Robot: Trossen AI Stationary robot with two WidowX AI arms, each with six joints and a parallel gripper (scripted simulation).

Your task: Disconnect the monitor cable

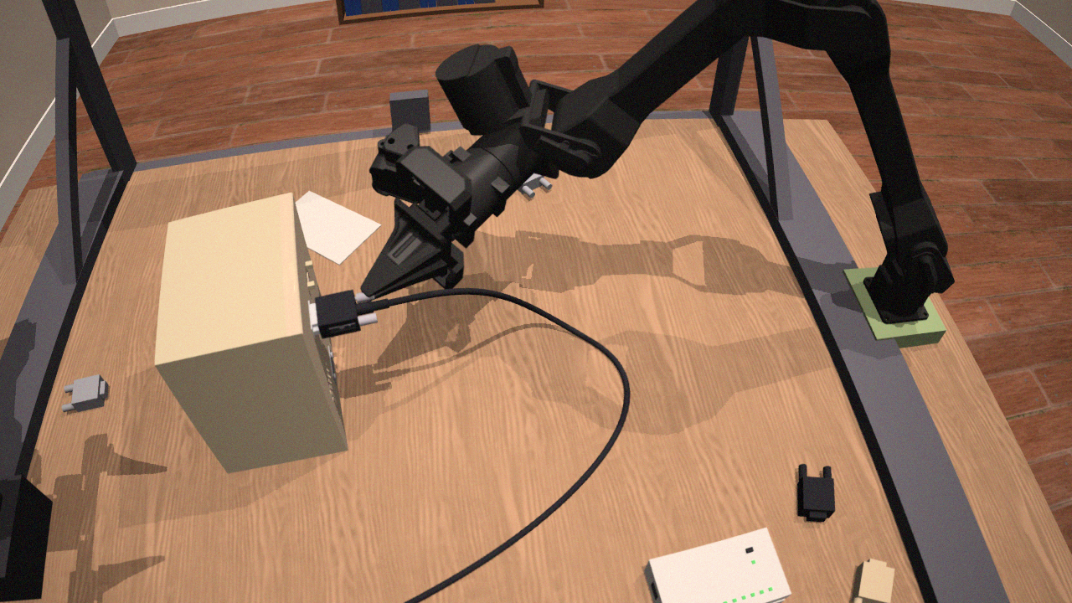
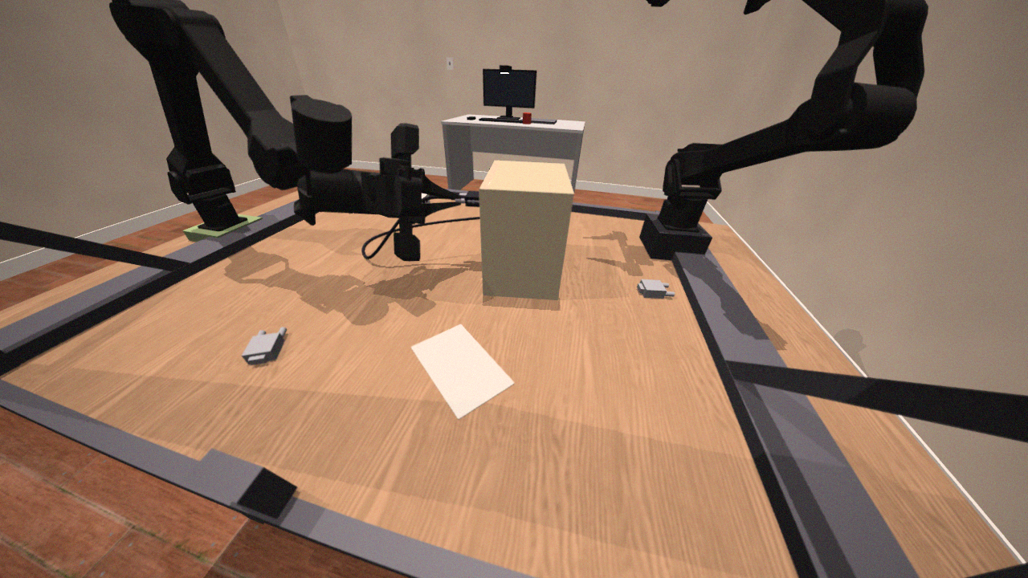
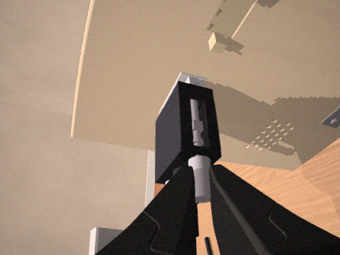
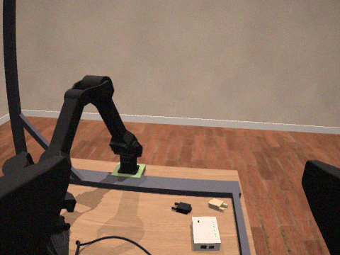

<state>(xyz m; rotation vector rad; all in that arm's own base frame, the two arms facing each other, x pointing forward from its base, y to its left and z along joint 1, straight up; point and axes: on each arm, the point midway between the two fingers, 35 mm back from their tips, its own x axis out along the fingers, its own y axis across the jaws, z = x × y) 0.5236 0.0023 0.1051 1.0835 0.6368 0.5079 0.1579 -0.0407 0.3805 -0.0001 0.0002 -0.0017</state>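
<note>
Now: the black monitor plug 50 mm to the right of my left hand, 30 mm ahead of it and 10 mm below it. Also, from my left hand: white device: 310 mm ahead, 170 mm to the left, 110 mm below; then white sheet: 220 mm behind, 130 mm below, 60 mm to the right; then beige box: 140 mm to the right, 40 mm below.
</note>
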